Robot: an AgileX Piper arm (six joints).
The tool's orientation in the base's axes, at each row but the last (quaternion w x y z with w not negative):
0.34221, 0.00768, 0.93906, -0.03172
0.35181, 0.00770, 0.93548, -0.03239
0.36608, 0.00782, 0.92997, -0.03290
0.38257, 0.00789, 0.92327, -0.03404
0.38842, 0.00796, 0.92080, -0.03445
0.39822, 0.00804, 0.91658, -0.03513
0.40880, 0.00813, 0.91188, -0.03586
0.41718, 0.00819, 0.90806, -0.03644
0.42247, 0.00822, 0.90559, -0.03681
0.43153, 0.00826, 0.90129, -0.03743
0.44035, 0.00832, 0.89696, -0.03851
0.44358, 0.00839, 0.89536, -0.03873
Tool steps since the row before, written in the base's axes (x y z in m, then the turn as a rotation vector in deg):
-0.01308, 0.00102, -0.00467, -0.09, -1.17, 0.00
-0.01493, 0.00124, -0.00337, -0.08, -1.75, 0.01
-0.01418, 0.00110, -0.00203, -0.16, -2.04, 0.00
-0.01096, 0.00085, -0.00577, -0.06, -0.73, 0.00
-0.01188, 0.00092, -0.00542, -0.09, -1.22, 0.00
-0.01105, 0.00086, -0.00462, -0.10, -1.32, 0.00
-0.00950, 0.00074, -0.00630, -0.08, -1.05, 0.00
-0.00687, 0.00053, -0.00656, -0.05, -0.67, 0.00
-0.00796, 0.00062, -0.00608, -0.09, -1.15, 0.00
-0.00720, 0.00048, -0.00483, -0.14, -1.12, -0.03
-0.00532, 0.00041, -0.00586, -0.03, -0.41, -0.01
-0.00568, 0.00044, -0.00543, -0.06, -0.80, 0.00
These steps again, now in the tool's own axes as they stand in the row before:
0.01301, 0.00080, -0.00490, 0.08, -1.17, 0.02
0.01344, 0.00087, -0.00737, 0.07, -1.75, 0.06
0.01175, 0.00066, -0.00824, 0.14, -2.04, 0.03
0.01182, 0.00073, -0.00373, 0.05, -0.73, 0.01
0.01216, 0.00074, -0.00478, 0.08, -1.22, 0.02
0.01091, 0.00065, -0.00498, 0.09, -1.32, 0.02
0.01101, 0.00069, -0.00295, 0.07, -1.05, 0.02
0.00944, 0.00061, -0.00098, 0.04, -0.67, 0.01
0.00976, 0.00062, -0.00224, 0.08, -1.15, 0.02
0.00827, 0.00043, -0.00261, 0.13, -1.12, -0.01
0.00788, 0.00051, -0.00066, 0.03, -0.41, 0.01
0.00775, 0.00049, -0.00126, 0.05, -0.80, 0.01

